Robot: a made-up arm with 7 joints. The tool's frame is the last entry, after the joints. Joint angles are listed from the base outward. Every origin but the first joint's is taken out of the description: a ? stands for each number. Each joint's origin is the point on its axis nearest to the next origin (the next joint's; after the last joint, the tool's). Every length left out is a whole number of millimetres.
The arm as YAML. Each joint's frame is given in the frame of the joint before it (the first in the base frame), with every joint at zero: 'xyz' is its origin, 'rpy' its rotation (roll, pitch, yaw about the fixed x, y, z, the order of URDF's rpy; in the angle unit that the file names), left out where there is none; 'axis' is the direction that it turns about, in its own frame. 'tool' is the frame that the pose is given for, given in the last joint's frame.
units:
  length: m
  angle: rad
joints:
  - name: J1
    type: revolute
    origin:
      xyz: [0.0, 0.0, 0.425]
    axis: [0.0, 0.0, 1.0]
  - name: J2
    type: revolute
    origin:
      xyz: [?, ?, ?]
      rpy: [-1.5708, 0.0, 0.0]
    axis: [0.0, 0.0, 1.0]
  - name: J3
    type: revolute
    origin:
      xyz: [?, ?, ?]
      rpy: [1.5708, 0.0, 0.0]
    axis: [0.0, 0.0, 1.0]
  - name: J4
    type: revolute
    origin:
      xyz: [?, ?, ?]
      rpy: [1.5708, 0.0, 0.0]
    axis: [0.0, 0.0, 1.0]
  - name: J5
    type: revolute
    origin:
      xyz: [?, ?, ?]
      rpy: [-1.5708, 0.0, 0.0]
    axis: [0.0, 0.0, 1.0]
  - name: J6
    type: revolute
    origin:
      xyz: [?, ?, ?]
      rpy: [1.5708, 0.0, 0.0]
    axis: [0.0, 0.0, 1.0]
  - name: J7
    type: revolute
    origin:
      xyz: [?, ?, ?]
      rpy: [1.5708, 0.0, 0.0]
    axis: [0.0, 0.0, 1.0]
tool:
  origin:
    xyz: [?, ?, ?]
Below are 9 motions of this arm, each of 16 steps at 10 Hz.
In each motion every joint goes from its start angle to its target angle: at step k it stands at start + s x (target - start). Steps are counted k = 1, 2, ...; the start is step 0. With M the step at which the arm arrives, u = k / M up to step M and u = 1 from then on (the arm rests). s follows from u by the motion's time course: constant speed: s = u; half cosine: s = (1 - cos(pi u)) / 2; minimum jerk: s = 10 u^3 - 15 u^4 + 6 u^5.
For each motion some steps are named. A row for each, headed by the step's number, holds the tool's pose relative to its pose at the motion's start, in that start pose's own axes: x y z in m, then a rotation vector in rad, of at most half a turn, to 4 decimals.
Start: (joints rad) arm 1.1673 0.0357 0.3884 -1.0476 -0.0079 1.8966 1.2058
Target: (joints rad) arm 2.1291 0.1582 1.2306 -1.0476 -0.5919 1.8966 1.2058
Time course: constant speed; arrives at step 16
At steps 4, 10, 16:
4: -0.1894 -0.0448 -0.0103 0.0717 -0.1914 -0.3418
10: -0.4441 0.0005 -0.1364 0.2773 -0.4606 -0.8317
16: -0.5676 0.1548 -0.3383 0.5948 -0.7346 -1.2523

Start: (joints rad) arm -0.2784 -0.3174 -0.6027 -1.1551 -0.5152 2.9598 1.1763
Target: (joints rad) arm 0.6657 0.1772 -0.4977 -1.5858 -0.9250 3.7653 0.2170
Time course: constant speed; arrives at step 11
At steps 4, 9, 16:
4: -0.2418 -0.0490 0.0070 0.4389 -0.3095 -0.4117
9: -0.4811 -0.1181 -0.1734 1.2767 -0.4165 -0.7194
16: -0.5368 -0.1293 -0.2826 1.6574 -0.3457 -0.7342

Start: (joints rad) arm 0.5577 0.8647 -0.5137 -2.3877 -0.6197 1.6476 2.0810
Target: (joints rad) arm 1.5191 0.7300 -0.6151 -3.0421 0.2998 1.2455 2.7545
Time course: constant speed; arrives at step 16
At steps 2, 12, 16:
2: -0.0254 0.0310 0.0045 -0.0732 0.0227 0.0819
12: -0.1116 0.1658 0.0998 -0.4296 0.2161 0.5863
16: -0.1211 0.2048 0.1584 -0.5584 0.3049 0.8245

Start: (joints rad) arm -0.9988 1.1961 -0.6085 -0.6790 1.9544 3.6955 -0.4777
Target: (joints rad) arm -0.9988 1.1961 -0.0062 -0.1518 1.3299 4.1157 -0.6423
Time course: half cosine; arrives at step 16
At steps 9, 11, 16:
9: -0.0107 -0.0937 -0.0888 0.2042 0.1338 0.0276
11: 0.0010 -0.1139 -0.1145 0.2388 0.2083 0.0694
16: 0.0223 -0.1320 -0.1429 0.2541 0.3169 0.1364

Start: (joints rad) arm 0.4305 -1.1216 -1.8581 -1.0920 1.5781 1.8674 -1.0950
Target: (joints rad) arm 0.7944 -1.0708 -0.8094 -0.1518 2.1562 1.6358 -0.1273
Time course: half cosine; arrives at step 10
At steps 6, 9, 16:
6: 0.0629 -0.2099 0.2238 1.2478 0.1058 0.5052
9: 0.0943 -0.2617 0.1863 1.9018 0.0818 0.6549
16: 0.0959 -0.2620 0.1808 1.9516 0.0797 0.6588

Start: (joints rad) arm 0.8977 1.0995 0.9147 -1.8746 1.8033 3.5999 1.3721
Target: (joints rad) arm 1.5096 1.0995 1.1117 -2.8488 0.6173 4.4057 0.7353
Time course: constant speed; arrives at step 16
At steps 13, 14, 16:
13: 0.3186 0.1606 -0.0570 0.0732 -0.0818 -2.2351
14: 0.3426 0.1574 -0.0710 0.0341 -0.1562 -2.3816
16: 0.3851 0.1432 -0.1017 -0.0692 -0.3401 -2.6451

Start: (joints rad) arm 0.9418 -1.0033 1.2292 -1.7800 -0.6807 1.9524 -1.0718
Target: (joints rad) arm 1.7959 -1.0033 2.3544 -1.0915 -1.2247 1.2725 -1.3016
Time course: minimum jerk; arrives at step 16
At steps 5, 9, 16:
5: 0.0186 -0.0495 -0.1832 -0.2667 0.0401 -0.1201
9: -0.0945 -0.3742 -0.5210 -0.9241 0.1267 -0.1928
16: -0.3127 -0.7622 -0.5384 -1.4293 0.2911 -0.0942

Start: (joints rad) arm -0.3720 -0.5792 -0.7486 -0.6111 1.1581 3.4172 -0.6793
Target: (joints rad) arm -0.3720 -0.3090 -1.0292 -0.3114 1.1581 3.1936 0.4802
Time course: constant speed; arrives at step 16
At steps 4, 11, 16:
4: -0.0083 -0.0177 0.0021 0.0632 -0.0172 0.2138
11: -0.0274 -0.0587 -0.0001 0.1683 -0.1051 0.5803
16: -0.0461 -0.0947 -0.0074 0.2229 -0.2142 0.8343

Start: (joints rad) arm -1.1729 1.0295 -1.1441 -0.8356 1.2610 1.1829 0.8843
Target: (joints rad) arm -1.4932 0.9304 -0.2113 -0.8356 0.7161 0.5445 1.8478
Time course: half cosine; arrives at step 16
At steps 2, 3, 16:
2: 0.0051 -0.0007 0.0083 -0.0300 -0.0303 0.0369
3: 0.0106 -0.0015 0.0182 -0.0676 -0.0653 0.0807
16: -0.0098 -0.0017 0.1514 -0.9769 -0.2531 0.6724

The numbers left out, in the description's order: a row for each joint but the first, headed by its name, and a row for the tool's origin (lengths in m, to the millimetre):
J2: 0.0 0.0 0.0
J3: 0.0 -0.316 0.0
J4: 0.086 0.0 0.0
J5: -0.079 0.369 0.0
J6: 0.0 0.0 0.0
J7: 0.094 0.0 0.0
tool: 0.0 0.0 0.0

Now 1 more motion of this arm.
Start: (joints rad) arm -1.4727 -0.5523 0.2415 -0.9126 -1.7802 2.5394 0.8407
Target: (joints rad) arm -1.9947 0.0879 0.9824 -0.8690 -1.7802 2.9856 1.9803
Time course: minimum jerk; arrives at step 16
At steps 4, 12, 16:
4: -0.0116 -0.0493 -0.0071 0.1036 0.0102 0.0957
12: -0.1973 -0.2709 -0.0300 0.6531 -0.4527 1.0333
16: -0.2271 -0.2791 -0.0264 0.6682 -0.5533 1.1814

